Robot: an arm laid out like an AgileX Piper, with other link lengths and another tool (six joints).
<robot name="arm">
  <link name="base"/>
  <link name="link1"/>
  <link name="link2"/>
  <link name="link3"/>
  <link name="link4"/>
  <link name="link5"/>
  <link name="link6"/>
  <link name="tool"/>
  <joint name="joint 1" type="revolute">
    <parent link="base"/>
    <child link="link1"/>
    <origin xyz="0 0 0.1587" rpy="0 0 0"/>
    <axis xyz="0 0 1"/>
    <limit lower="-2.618" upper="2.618"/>
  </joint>
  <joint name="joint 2" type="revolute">
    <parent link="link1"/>
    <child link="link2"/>
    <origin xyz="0 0 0" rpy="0 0 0"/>
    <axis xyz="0 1 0"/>
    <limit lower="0" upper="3.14"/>
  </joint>
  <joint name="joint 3" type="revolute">
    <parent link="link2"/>
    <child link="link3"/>
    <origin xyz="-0.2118 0 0.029" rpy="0 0 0"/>
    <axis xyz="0 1 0"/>
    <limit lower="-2.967" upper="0"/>
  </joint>
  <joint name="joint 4" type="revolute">
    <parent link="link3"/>
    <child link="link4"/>
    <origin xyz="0.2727 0 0.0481" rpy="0 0 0"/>
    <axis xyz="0.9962 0 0.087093"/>
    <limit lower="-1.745" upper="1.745"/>
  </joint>
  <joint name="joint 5" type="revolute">
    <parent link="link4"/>
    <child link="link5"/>
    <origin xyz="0 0 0" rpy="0 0 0"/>
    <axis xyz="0 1 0"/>
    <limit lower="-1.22" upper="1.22"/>
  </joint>
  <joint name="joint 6" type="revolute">
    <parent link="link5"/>
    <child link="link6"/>
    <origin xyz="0.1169 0 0.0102" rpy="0 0 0"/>
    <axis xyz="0.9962 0 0.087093"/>
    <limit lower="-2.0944" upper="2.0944"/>
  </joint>
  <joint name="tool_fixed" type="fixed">
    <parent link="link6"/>
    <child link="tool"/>
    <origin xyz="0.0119 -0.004 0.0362" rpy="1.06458 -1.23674 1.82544"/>
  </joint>
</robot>
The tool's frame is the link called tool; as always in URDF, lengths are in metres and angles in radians.
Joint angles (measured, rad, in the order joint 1, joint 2, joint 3, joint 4, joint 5, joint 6), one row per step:
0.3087 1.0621 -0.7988 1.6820 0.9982 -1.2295
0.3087 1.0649 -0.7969 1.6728 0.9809 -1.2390
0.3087 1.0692 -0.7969 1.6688 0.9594 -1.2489
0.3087 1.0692 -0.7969 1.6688 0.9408 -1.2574
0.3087 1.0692 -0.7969 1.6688 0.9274 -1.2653
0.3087 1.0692 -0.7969 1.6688 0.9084 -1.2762
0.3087 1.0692 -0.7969 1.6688 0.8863 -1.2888
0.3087 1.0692 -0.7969 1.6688 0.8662 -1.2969
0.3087 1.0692 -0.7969 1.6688 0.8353 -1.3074
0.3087 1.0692 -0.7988 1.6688 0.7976 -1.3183
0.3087 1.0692 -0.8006 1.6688 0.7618 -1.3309
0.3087 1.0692 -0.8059 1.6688 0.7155 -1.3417
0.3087 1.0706 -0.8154 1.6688 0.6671 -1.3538
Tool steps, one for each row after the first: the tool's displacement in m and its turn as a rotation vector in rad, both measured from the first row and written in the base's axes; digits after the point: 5 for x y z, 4 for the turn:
0.00209 -0.00031 -0.00266 -0.0162 -0.0066 -0.0152
0.00508 -0.00097 -0.00467 -0.0285 -0.0122 -0.0353
0.00705 -0.00191 -0.00499 -0.0349 -0.0194 -0.0533
0.00842 -0.00260 -0.00518 -0.0402 -0.0263 -0.0662
0.01034 -0.00360 -0.00546 -0.0477 -0.0357 -0.0845
0.01255 -0.00480 -0.00579 -0.0567 -0.0465 -0.1057
0.01463 -0.00596 -0.00616 -0.0640 -0.0531 -0.1251
0.01784 -0.00785 -0.00676 -0.0748 -0.0612 -0.1548
0.02173 -0.01031 -0.00680 -0.0870 -0.0710 -0.1911
0.02529 -0.01272 -0.00677 -0.0996 -0.0821 -0.2254
0.02992 -0.01611 -0.00566 -0.1130 -0.0939 -0.2701
0.03484 -0.01976 -0.00331 -0.1265 -0.1089 -0.3169

